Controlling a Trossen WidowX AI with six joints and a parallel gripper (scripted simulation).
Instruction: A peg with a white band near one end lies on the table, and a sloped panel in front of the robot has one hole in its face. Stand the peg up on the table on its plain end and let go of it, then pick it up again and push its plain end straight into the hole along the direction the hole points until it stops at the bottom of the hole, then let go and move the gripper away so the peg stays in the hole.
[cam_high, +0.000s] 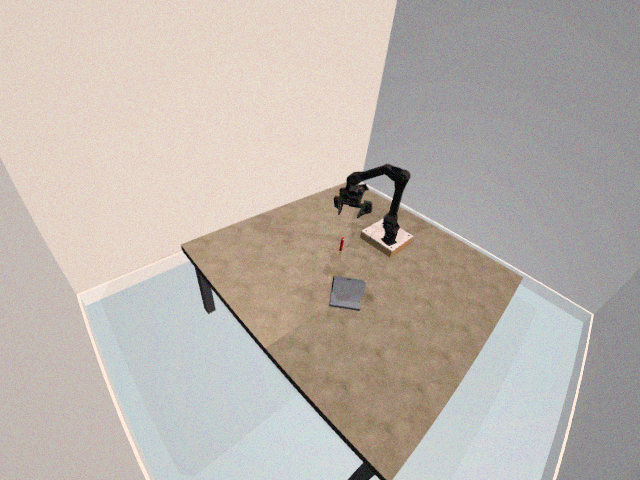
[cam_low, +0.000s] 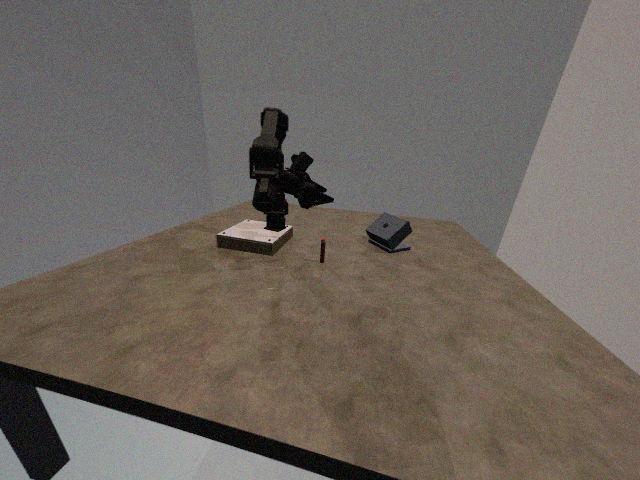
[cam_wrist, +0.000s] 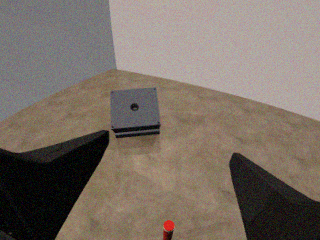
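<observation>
Now: gripper tip 16 cm above the red peg, 1 cm to the left of it and 1 cm past it. The rest, counted from my gripper tip: grey sloped panel 25 cm to the left, 16 cm ahead, 15 cm below.
</observation>
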